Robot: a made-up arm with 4 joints.
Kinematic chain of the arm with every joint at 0, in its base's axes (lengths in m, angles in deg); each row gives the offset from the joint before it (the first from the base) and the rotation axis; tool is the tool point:
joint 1: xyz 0 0 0.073 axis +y
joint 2: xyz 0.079 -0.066 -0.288 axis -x
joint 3: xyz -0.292 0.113 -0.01 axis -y
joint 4: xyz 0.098 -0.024 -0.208 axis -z
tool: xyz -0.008 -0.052 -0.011
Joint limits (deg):
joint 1: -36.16..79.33
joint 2: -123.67..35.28
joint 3: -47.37..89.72
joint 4: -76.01..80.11
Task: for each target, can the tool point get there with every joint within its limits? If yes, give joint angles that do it. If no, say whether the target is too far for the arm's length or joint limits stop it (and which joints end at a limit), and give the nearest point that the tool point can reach.
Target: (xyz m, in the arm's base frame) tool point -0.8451 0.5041 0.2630
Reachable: no: too far | nearest point -0.5224 0.1487 0.1905 | short by 0.485 m
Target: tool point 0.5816 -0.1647 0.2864
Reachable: no: joint limits stop it (at a limit: joint 1, joint 2, joint 4) | nearest point 0.1765 -0.1031 -0.0832 | short by 0.552 m
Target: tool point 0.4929 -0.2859 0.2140
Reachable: no: joint limits stop it (at a limit: joint 1, joint 4) | nearest point 0.1858 -0.1368 -0.1037 | short by 0.466 m
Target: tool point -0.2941 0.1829 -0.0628
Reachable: yes | joints 17.36 -97.14 -34.00 -27.46
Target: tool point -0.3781 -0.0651 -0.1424
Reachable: yes | joints 57.09 22.06 41.73 42.19
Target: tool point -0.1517 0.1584 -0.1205
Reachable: yes | joints -10.54 -110.65 -20.41 -24.07
